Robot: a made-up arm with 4 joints. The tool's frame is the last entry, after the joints. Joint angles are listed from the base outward. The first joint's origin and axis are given. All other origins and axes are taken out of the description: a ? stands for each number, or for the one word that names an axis. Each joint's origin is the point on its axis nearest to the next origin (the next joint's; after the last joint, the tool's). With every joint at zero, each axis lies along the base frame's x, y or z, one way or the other. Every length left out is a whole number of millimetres.
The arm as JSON. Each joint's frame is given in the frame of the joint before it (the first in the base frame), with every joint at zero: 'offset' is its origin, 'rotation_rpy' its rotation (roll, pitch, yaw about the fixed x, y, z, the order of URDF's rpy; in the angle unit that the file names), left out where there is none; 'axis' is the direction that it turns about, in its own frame. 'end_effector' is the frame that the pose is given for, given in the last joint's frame.
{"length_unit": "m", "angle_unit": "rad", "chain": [
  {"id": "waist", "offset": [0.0, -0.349, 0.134], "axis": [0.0, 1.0, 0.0]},
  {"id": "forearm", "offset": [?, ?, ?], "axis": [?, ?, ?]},
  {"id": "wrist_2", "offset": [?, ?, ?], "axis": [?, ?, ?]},
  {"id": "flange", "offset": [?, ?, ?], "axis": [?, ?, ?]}
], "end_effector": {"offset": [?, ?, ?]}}
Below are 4 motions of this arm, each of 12 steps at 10 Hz.
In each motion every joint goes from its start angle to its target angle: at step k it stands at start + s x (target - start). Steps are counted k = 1, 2, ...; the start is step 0. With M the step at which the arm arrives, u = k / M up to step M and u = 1 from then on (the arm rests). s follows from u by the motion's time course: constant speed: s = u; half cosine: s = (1 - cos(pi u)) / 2; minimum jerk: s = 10 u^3 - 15 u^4 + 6 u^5.
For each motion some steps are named. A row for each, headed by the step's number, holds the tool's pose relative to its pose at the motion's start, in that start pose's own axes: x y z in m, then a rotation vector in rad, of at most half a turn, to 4 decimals.
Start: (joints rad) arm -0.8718 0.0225 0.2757 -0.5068
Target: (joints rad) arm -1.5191 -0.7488 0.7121 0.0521
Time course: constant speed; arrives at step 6
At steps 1, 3, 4, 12:
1: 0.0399 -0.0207 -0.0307 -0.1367 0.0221 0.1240
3: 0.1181 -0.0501 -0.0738 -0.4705 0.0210 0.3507
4: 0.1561 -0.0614 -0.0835 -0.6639 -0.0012 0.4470
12: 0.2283 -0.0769 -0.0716 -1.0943 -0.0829 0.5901

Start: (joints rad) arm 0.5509 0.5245 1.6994 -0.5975
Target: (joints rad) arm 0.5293 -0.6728 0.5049 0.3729
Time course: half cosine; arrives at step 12
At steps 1, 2, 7, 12:
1: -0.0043 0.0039 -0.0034 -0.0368 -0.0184 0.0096
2: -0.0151 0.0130 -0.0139 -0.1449 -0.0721 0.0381
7: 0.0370 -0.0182 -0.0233 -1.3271 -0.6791 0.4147
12: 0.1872 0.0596 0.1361 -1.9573 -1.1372 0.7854

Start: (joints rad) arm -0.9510 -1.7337 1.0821 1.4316
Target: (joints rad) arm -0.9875 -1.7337 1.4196 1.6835
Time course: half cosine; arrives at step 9
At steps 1, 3, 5, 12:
1: -0.0051 -0.0016 -0.0029 -0.0081 0.0024 0.0101
3: -0.0420 -0.0153 -0.0237 -0.0668 0.0173 0.0845
5: -0.0974 -0.0434 -0.0534 -0.1554 0.0327 0.2000
12: -0.1614 -0.0889 -0.0861 -0.2608 0.0390 0.3439

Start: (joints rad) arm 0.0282 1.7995 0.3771 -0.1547
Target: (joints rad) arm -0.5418 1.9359 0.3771 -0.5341
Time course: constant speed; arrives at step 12
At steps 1, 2, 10, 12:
1: 0.0026 -0.0026 -0.0010 0.0788 0.0120 0.0045
2: 0.0053 -0.0062 -0.0021 0.1574 0.0246 0.0085
10: 0.0337 -0.0633 -0.0274 0.7806 0.1496 0.0203
12: 0.0427 -0.0833 -0.0422 0.9343 0.1877 0.0170

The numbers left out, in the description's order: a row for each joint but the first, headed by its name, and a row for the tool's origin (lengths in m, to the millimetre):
forearm: xyz -0.04 0.0 0.014, axis 0.0 0.0 -1.0
wrist_2: xyz -0.098 -0.698 0.0, axis 0.0 1.0 0.0
flange: xyz -0.105 0.0 -0.035, axis -1.0 0.0 0.0
tool: xyz 0.0 0.398 -0.018

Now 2 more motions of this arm.
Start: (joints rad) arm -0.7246 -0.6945 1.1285 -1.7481
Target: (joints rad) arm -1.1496 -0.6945 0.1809 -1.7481
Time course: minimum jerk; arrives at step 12
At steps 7, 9, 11, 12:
7: -0.3223 -0.1782 -0.0464 -0.1247 0.0153 0.8413
9: -0.3878 -0.2887 -0.0593 -0.1957 0.0372 1.1493
11: -0.4040 -0.3360 -0.0624 -0.2283 0.0492 1.2728
12: -0.4047 -0.3385 -0.0625 -0.2300 0.0498 1.2792

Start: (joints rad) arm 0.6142 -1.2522 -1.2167 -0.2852
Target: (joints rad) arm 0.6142 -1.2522 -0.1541 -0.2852
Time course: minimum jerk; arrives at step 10
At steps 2, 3, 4, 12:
2: 0.0039 0.0018 0.0061 0.0000 0.0591 -0.0173
3: 0.0119 0.0048 0.0165 0.0000 0.1663 -0.0488
4: 0.0257 0.0088 0.0301 0.0000 0.3237 -0.0949
12: 0.1061 0.0172 0.0586 0.0000 1.0197 -0.2990

